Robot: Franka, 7 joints.
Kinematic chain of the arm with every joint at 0, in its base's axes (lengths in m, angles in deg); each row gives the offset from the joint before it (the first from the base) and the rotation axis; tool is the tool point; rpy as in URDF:
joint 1: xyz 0 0 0.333 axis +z
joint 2: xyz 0 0 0 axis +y
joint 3: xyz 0 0 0.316 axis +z
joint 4: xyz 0.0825 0 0 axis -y
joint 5: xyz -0.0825 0 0.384 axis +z
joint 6: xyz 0 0 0 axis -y
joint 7: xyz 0.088 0 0 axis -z
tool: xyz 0 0 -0.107 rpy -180 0 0
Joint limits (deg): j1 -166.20..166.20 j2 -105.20..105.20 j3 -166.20..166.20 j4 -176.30..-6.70 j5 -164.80..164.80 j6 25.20..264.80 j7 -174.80..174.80
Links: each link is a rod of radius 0.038 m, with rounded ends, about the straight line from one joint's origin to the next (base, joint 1, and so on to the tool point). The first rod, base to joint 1, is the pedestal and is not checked.
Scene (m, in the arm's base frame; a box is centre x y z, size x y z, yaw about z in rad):
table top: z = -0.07
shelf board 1: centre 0.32 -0.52 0.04 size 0.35 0.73 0.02 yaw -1
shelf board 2: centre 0.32 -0.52 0.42 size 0.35 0.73 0.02 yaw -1
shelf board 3: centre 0.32 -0.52 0.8 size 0.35 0.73 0.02 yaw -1
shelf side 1: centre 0.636 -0.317 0.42 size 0.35 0.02 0.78 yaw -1
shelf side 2: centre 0.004 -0.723 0.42 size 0.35 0.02 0.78 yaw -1
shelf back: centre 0.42 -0.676 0.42 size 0.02 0.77 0.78 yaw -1
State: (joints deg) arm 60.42 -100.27 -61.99 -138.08 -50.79 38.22 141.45
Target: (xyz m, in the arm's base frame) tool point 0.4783 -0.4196 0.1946
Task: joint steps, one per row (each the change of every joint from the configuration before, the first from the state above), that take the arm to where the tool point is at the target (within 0.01 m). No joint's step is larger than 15 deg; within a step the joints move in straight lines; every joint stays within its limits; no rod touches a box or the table.
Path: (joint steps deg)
1: 5.33 4.83 -4.09 -4.22 -13.03 0.19 -1.90
2: 5.33 4.84 -4.09 -4.23 -13.03 0.18 -1.90
3: -1.76 -4.49 -11.59 4.78 10.92 4.67 1.90
4: -1.76 -4.49 -11.60 4.78 10.92 4.68 1.90
5: 3.95 -1.41 3.21 12.58 -4.46 5.59 0.00
6: 3.95 -1.40 3.21 12.58 -4.45 5.60 0.00
7: 3.95 -1.41 3.22 12.58 -4.45 5.60 0.00
8: 3.95 -1.40 3.21 12.58 -4.46 5.60 0.00

